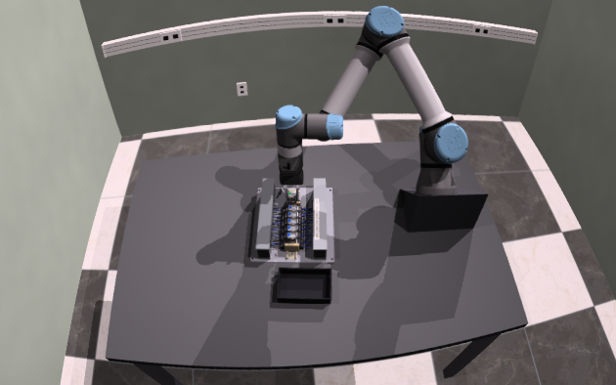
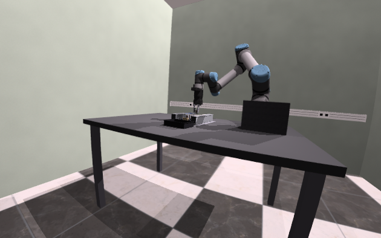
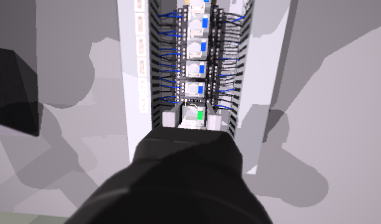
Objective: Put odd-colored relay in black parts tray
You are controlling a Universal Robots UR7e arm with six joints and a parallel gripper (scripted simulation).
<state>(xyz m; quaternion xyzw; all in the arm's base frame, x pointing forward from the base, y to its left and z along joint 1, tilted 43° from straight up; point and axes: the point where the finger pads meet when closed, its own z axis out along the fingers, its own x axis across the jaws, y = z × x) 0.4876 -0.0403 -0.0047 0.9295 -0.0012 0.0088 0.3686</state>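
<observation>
Right now my hand is 40 mm past the black parts tray, 300 mm to the right of it and 80 mm above it.
</observation>
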